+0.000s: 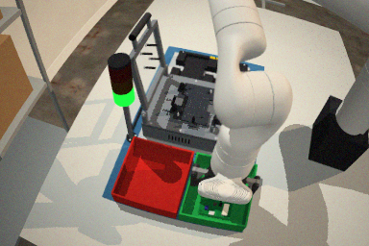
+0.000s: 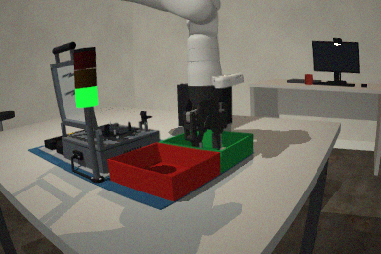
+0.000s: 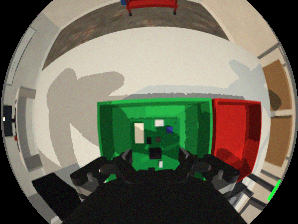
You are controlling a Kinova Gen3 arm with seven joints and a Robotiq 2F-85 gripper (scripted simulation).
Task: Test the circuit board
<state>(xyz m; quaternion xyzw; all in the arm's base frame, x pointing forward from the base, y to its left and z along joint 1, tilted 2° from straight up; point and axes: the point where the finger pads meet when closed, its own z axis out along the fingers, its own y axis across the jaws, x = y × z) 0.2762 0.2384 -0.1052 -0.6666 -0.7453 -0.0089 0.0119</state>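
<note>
My gripper is now 1 cm above the green bin. The rest, counted from my hand: tester lid 24 cm ahead, 17 cm to the right, 16 cm above; green circuit board 1 cm below; red bin 15 cm ahead, 2 cm to the left, 1 cm below.
</note>
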